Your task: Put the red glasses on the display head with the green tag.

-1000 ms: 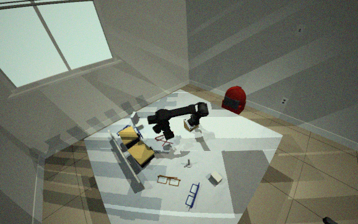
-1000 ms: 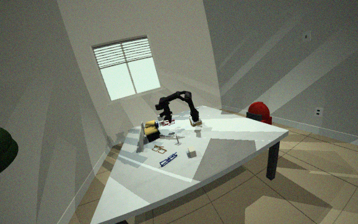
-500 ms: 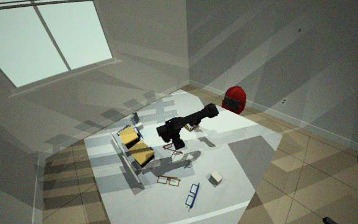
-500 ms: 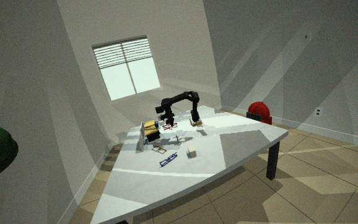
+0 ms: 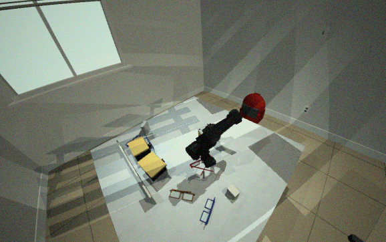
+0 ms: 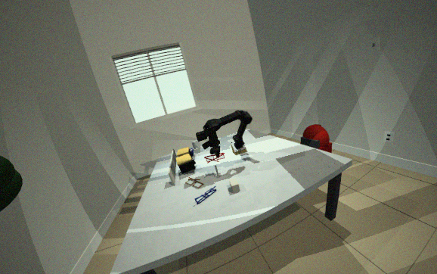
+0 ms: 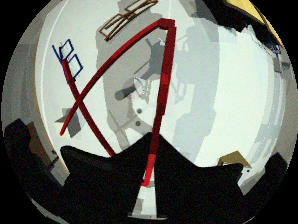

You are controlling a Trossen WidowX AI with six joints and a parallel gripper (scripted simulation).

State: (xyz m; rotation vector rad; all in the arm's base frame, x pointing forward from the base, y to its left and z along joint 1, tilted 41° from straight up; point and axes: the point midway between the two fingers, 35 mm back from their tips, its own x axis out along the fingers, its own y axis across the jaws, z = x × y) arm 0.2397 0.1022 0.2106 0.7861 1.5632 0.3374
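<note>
My gripper tip is now 90 mm above the grey post, 40 mm to the right of it and 40 mm short of it. From my gripper tip the other things lie so: tan display head: 230 mm to the right, 230 mm ahead, 60 mm below; long white rail: 370 mm ahead, 340 mm to the right, 60 mm below; grey box: 670 mm to the right, 110 mm ahead, 60 mm below.
</note>
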